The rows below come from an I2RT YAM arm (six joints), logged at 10 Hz.
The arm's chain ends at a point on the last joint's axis. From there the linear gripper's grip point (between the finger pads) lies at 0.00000 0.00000 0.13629 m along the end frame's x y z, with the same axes.
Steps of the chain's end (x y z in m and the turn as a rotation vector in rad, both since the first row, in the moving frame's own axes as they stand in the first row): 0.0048, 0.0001, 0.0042, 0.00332, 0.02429, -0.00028; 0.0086, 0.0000, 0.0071, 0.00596, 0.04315, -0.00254; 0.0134, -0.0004, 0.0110, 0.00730, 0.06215, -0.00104; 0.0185, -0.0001, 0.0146, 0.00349, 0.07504, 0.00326; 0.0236, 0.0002, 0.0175, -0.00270, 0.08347, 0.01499; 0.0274, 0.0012, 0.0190, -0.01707, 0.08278, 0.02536
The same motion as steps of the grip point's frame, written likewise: 0.0081, -0.0004, 0.0042, 0.00332, 0.02429, -0.00028; 0.0145, -0.0008, 0.0070, 0.00596, 0.04315, -0.00254; 0.0219, -0.0014, 0.0107, 0.00730, 0.06215, -0.00104; 0.0287, -0.0006, 0.0142, 0.00349, 0.07504, 0.00326; 0.0350, 0.0007, 0.0170, -0.00270, 0.08347, 0.01499; 0.0386, 0.0037, 0.0185, -0.01707, 0.08278, 0.02536
